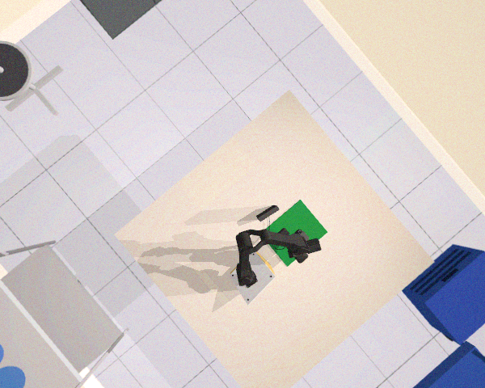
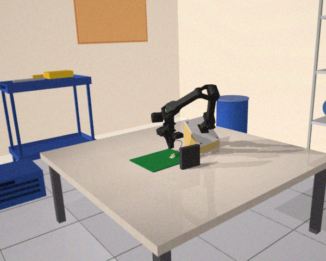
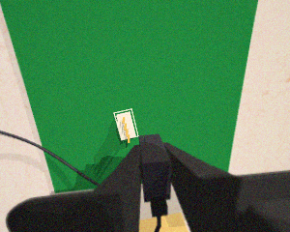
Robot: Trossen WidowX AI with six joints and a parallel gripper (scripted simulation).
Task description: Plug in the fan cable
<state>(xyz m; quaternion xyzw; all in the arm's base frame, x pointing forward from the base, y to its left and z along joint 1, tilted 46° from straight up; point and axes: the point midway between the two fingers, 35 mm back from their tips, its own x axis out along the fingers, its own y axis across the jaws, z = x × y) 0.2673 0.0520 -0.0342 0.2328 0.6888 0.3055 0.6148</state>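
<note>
Right now my gripper tip is 70 mm above the fan header and 20 mm to the right of it. Also, from my gripper tip: black fan 180 mm to the left, 10 mm below; then green circuit board 80 mm below, 60 mm ahead; then black plug 10 mm behind, 10 mm above.
</note>
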